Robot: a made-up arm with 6 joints.
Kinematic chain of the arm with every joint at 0, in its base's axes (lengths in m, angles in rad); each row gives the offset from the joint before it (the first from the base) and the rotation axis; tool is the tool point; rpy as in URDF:
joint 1: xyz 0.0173 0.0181 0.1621 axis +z
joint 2: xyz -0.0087 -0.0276 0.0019 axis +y
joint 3: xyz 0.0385 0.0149 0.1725 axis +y
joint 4: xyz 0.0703 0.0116 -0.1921 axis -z
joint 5: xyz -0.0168 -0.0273 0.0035 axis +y
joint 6: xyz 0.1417 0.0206 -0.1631 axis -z
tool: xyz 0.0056 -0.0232 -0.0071 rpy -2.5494 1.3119 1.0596
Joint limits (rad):
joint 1: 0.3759..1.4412
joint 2: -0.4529..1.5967
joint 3: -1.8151..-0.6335
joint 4: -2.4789..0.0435
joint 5: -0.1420..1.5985
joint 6: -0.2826..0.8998
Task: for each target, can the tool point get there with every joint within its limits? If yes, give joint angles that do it. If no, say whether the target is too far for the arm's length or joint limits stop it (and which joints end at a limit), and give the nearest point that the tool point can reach.
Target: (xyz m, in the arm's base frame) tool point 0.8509 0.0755 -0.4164
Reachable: no: too far | nearest point 0.4796 0.1011 -0.1714 | short by 0.446 m
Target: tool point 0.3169 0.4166 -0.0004
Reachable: yes | joints 0.8691 0.9566 -1.5790 -0.7784 0.2629 0.3661
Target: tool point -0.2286 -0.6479 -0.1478
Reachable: no: too far | nearest point -0.0271 -0.1900 -0.0732 | short by 0.506 m
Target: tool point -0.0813 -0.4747 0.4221
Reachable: no: joint limits stop it (at a limit: joint 1, joint 2, joint 3, joint 5, joint 6) | nearest point 0.1823 -0.1141 0.6356 | short by 0.495 m
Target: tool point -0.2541 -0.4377 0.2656
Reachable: no: joint limits stop it (at a limit: joint 2, joint 3, joint 4, joint 5, joint 6) | nearest point -0.0773 -0.1408 0.0285 | short by 0.419 m
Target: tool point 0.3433 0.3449 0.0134
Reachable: yes | joints 0.9211 0.7978 -1.6920 -0.4156 0.9847 0.3456
